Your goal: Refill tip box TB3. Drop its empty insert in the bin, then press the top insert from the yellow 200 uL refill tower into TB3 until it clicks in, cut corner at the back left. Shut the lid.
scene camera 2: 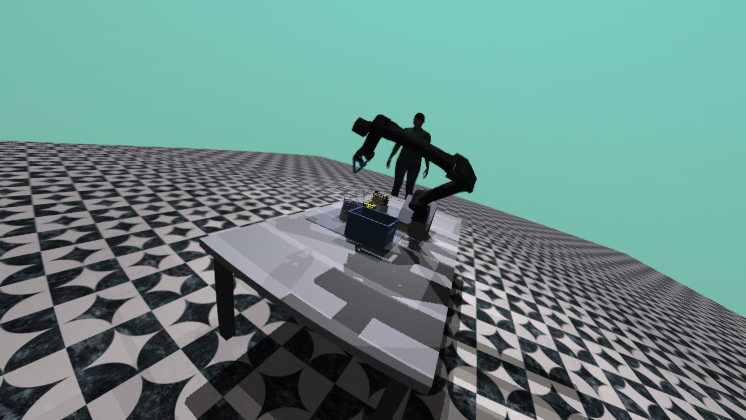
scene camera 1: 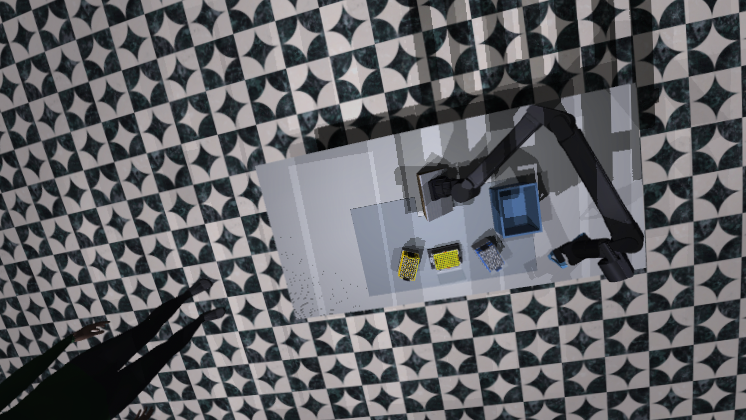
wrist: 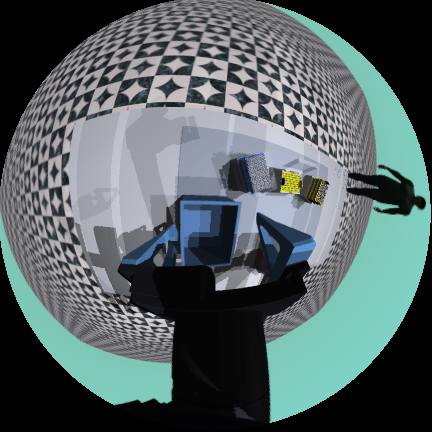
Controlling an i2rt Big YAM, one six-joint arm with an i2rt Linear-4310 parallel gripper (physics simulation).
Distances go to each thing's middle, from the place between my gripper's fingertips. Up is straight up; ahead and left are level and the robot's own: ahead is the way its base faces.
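I consider the blue bin (scene camera 1: pixel 516 209): it is 4 cm to the right of my hand, 13 cm behind it and 26 cm below it.
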